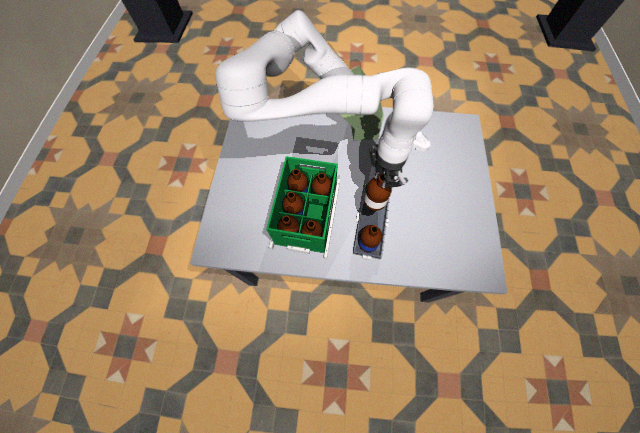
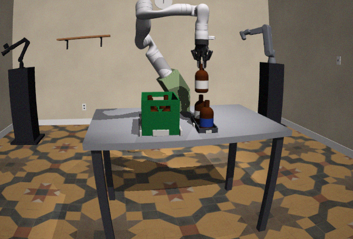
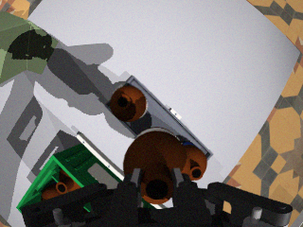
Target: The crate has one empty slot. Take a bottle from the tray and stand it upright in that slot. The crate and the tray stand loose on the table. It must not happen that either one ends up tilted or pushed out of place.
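My hand is 70 mm above the brown bottle. The rest, counted from my hand: tray: 330 mm below, 20 mm to the left; then white-label bottle: 250 mm below, 90 mm behind, 30 mm to the left; then crate: 250 mm below, 230 mm to the right, 10 mm behind.
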